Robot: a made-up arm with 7 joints. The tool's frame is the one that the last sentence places. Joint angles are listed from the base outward.
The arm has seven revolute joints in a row. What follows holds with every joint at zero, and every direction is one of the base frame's. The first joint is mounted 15 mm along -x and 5 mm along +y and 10 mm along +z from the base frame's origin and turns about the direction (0.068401, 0.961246, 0.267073), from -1.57 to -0.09 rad. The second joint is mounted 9 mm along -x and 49 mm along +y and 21 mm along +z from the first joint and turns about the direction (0.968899, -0.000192, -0.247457), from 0.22 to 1.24 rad. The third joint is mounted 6 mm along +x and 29 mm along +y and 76 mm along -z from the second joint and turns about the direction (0.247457, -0.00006, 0.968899), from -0.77 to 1.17 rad. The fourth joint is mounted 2 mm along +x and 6 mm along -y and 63 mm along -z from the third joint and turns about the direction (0.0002, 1, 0.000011), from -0.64 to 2.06 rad. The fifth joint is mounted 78 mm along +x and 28 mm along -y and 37 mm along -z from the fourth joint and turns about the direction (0.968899, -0.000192, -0.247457), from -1.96 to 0.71 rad. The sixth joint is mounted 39 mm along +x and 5 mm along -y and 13 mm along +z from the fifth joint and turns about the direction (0.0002, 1, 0.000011), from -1.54 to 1.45 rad. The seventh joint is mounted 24 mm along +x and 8 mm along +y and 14 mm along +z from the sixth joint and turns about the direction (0.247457, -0.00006, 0.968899), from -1.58 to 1.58 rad. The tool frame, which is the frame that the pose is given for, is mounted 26 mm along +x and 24 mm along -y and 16 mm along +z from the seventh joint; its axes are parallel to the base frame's.
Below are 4 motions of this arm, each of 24 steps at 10 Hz.
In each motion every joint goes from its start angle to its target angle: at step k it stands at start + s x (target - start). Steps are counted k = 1, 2, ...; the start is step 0. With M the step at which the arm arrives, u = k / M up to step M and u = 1 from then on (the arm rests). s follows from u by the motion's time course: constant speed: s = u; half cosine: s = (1 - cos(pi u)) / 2; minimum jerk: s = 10 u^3 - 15 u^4 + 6 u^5.
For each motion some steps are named. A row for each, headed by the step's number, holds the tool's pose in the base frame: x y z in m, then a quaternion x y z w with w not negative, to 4 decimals.
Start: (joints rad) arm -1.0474 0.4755 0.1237 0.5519 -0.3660 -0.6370 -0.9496
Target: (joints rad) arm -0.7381 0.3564 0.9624 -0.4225 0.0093 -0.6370 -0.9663
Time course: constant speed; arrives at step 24
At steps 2, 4, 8, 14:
2: 0.1854 0.0762 0.0480 0.1721 -0.5269 -0.3810 0.7400
4: 0.1797 0.0803 0.0520 0.1928 -0.5497 -0.3590 0.7293
8: 0.1673 0.0889 0.0583 0.2422 -0.5866 -0.3086 0.7085
14: 0.1470 0.1010 0.0634 0.3341 -0.6163 -0.2208 0.6781

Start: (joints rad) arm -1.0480 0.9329 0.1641 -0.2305 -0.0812 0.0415 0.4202
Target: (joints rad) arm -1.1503 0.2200 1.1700 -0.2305 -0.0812 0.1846 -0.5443
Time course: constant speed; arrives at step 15
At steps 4, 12, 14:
4: 0.1289 0.0844 0.1629 0.1853 -0.6413 0.1942 0.7188
12: 0.1210 0.1512 0.1438 0.0235 -0.5974 0.1830 0.7804
14: 0.1216 0.1650 0.1286 -0.0210 -0.5829 0.1747 0.7932

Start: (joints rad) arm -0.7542 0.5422 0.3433 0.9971 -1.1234 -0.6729 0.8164
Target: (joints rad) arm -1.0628 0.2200 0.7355 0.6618 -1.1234 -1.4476 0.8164
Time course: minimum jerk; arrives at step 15
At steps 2, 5, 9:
2: 0.1784 0.2335 -0.0526 -0.2859 -0.1866 0.7338 0.5874
5: 0.1768 0.2228 -0.0429 -0.3498 -0.2586 0.7315 0.5250
9: 0.1673 0.1939 -0.0293 -0.4730 -0.3934 0.7227 0.3150

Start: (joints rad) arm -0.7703 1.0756 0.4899 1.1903 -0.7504 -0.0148 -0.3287
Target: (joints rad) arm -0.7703 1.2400 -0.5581 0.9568 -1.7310 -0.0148 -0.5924
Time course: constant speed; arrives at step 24
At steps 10, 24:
10: 0.1723 0.2663 0.0413 -0.0966 -0.1702 0.1770 0.9646
24: 0.1691 0.2578 0.0193 -0.1745 -0.1035 0.0292 0.9788

